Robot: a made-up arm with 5 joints.
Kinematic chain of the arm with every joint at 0, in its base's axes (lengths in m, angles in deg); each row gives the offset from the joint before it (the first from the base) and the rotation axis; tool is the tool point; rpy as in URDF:
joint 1: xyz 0 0 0.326 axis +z
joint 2: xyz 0 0 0 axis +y
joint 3: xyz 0.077 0 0.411 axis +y
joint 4: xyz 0.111 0 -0.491 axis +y
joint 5: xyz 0.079 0 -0.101 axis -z
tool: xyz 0 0 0 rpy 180 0 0
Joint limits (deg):
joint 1: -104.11..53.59
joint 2: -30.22..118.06
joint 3: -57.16..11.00
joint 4: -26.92..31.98
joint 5: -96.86..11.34
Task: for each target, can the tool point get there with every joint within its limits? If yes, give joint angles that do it. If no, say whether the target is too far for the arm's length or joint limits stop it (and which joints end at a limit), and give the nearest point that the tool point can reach.
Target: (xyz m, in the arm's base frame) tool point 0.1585 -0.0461 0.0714
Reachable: yes | joints -16.22 23.40 3.97 -16.42 -11.38
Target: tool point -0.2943 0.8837 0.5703
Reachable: no: joint limits stop it (at a limit: joint 2) | nearest point -0.0820 0.2463 0.3003 | short by 0.724 m
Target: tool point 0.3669 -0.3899 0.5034
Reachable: yes | joints -46.74 -15.47 -33.34 -3.41 -74.36
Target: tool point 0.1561 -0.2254 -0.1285
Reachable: yes | joints -55.29 57.27 -29.13 0.71 -53.90
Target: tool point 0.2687 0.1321 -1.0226
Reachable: no: too far | nearest point 0.1415 0.0695 -0.3840 | short by 0.654 m
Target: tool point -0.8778 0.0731 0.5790
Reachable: no: joint limits stop it (at a limit: joint 2) | nearest point -0.2537 0.0211 0.3122 | short by 0.681 m
